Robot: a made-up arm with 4 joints.
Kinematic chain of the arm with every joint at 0, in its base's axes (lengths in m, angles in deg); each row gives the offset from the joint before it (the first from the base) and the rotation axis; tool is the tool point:
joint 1: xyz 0 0 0.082 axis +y
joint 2: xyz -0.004 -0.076 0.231 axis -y
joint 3: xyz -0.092 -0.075 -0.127 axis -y
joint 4: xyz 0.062 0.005 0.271 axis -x
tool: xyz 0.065 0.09 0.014
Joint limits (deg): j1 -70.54..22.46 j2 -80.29..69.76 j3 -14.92..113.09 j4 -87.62..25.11
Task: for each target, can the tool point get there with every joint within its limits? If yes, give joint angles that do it. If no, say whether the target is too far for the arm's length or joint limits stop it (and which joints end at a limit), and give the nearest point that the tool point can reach.
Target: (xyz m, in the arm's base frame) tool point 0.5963 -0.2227 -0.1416
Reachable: no: joint limits stop it (at a limit: joint 1, joint 2, joint 3, joint 4) | nearest point 0.2429 -0.1563 -0.0309 | short by 0.376 m
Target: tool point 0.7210 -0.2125 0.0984
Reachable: no: joint limits stop it (at a limit: joint 1, joint 2, joint 4) | nearest point 0.3333 -0.1563 0.2641 | short by 0.425 m
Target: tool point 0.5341 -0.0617 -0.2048
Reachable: no: joint limits stop it (at a limit: joint 1, joint 3) | nearest point 0.2292 -0.1283 -0.0591 | short by 0.344 m
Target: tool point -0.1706 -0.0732 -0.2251
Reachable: yes | joints -55.86 31.28 97.64 -28.10
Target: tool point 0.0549 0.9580 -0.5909
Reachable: no: too far | nearest point -0.0682 -0.0600 -0.2558 | short by 1.079 m
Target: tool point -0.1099 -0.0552 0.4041
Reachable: yes | joints -38.75 -51.58 6.40 13.45
